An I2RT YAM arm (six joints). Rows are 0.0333 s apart.
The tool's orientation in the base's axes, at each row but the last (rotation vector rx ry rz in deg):
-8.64, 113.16, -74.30
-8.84, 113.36, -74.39
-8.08, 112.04, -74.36
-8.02, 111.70, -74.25
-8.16, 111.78, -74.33
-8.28, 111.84, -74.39
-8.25, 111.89, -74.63
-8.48, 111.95, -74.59
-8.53, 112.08, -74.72
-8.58, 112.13, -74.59
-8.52, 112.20, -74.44
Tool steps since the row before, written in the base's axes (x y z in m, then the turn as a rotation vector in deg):
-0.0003, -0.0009, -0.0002, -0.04, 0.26, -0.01
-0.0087, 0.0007, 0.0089, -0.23, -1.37, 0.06
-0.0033, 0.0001, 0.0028, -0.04, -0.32, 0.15
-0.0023, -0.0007, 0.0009, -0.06, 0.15, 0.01
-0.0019, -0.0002, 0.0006, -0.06, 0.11, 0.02
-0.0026, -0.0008, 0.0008, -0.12, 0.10, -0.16
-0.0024, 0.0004, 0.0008, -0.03, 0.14, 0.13
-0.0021, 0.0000, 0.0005, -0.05, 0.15, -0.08
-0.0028, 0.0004, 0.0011, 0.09, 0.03, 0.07
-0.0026, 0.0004, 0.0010, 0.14, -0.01, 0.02
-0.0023, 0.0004, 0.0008, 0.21, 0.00, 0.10
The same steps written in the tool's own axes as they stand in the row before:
0.0007, -0.0004, 0.0005, -0.09, 0.12, -0.22
0.0012, -0.0096, -0.0079, 0.78, -0.77, 0.85
0.0008, -0.0033, -0.0027, 0.10, -0.29, 0.18
0.0014, -0.0018, -0.0011, -0.04, 0.04, -0.15
0.0011, -0.0012, -0.0012, -0.02, 0.02, -0.12
0.0018, -0.0018, -0.0012, 0.12, 0.14, -0.12
0.0011, -0.0012, -0.0020, -0.12, -0.05, -0.15
0.0012, -0.0011, -0.0015, 0.01, 0.12, -0.13
0.0012, -0.0016, -0.0023, -0.11, -0.02, 0.02
0.0011, -0.0014, -0.0022, -0.10, 0.02, 0.09
0.0010, -0.0012, -0.0019, -0.20, -0.02, 0.12

